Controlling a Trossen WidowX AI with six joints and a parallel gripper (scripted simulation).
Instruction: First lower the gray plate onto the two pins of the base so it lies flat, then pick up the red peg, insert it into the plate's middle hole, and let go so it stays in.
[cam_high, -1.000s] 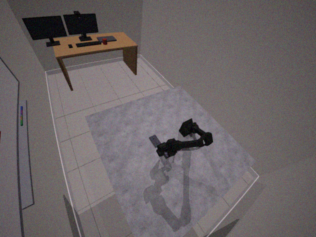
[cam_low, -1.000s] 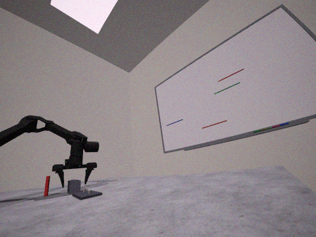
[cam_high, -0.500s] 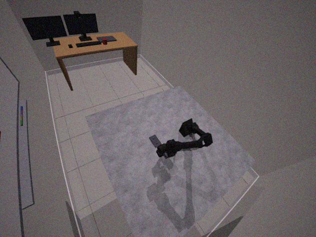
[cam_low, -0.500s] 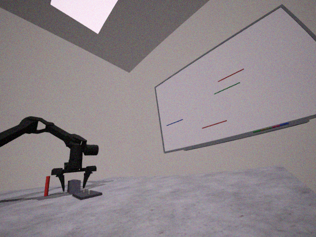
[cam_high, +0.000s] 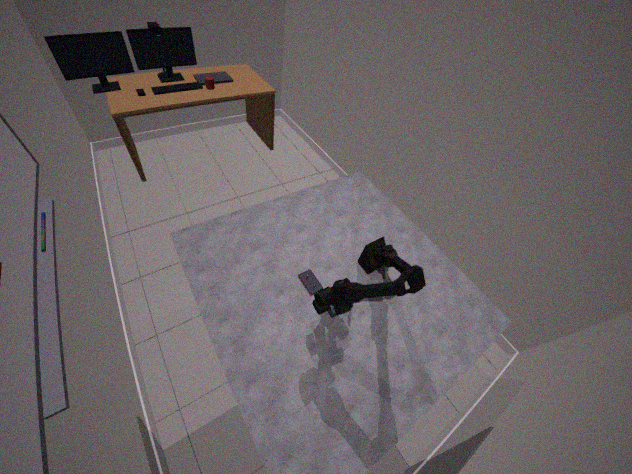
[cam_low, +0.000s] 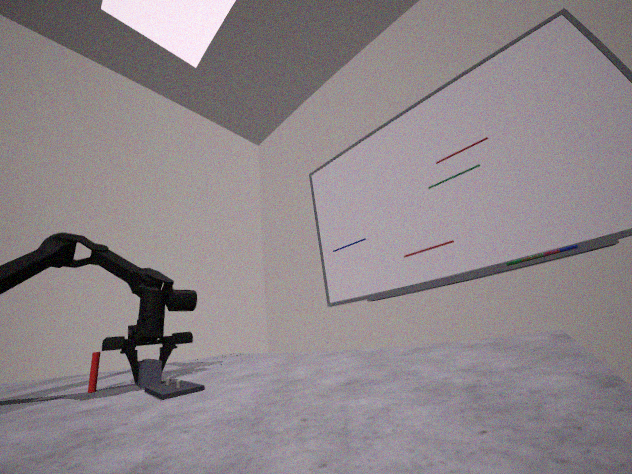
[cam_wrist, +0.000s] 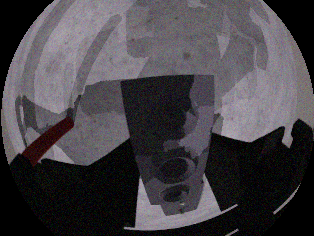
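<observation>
The dark base lies 1 cm ahead of my gripper tip and 15 cm to the right of it. Also, from my gripper tip: gray plate: 3 cm above; red peg: 10 cm behind, 3 cm to the left, 3 cm above.
</observation>
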